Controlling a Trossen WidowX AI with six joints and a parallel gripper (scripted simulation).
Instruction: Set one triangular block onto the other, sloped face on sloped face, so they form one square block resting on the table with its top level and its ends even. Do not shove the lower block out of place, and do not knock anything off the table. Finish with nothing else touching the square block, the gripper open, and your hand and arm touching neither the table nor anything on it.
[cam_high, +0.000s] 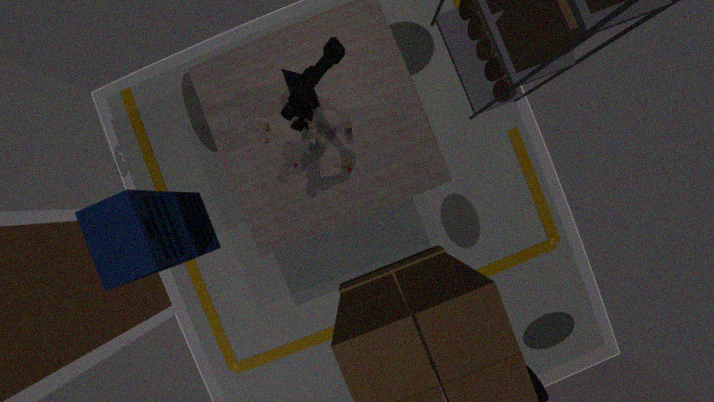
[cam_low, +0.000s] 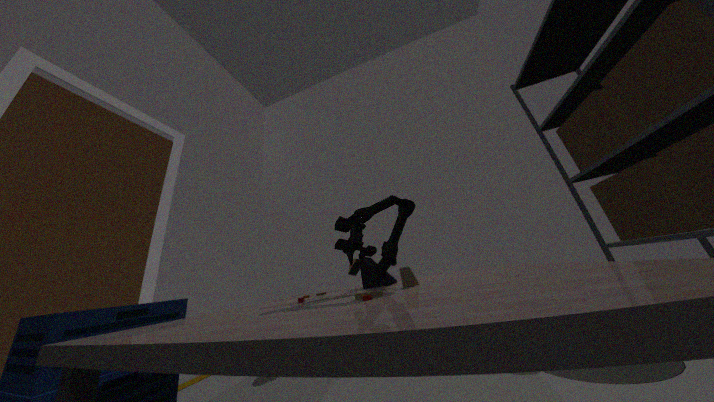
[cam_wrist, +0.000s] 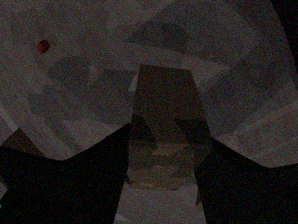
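My gripper tip is 1 cm past the tan triangular block and 1 cm below it.
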